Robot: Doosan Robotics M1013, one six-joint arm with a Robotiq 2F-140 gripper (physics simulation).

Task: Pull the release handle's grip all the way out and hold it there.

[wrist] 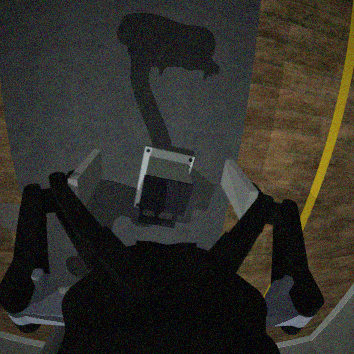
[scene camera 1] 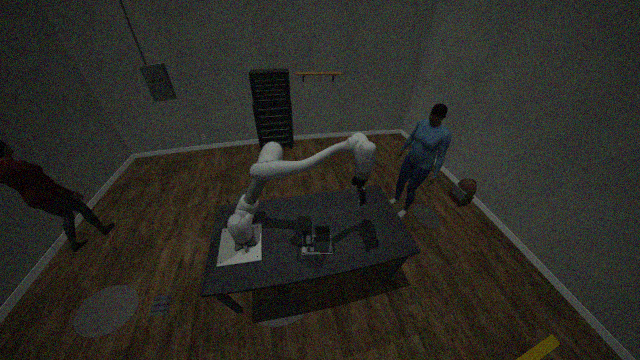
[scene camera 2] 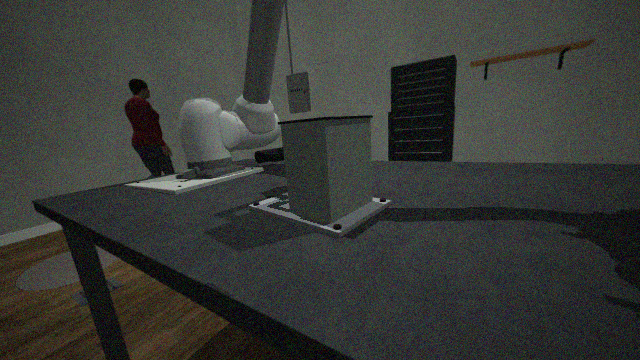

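Note:
A tall grey box (scene camera 2: pixel 307 170) (wrist: pixel 175 167) with a dark top stands on a white bolted plate (scene camera 2: pixel 364 214) (wrist: pixel 144 172) on the table; the dark-topped box (scene camera 1: pixel 322 233) is small in scene camera 1. A black cylinder (scene camera 2: pixel 270 155), which looks like the release handle's grip, shows at the box's left edge; the box hides its other end. How far out it stands I cannot tell. My gripper (scene camera 1: pixel 362 199) (wrist: pixel 163 166) is open and empty. It hangs high above the table's far right part, apart from the box, which appears between and below the fingers in the wrist view.
The arm's base plate (scene camera 1: pixel 252 252) (scene camera 2: pixel 175 187) is on the dark table (scene camera 1: pixel 290 272) (scene camera 2: pixel 450 280). A person in blue (scene camera 1: pixel 429 142) stands past the table's right end. A person in red (scene camera 1: pixel 30 185) (scene camera 2: pixel 144 120) is at the left. A grey panel (scene camera 1: pixel 159 82) (scene camera 2: pixel 298 92) hangs behind.

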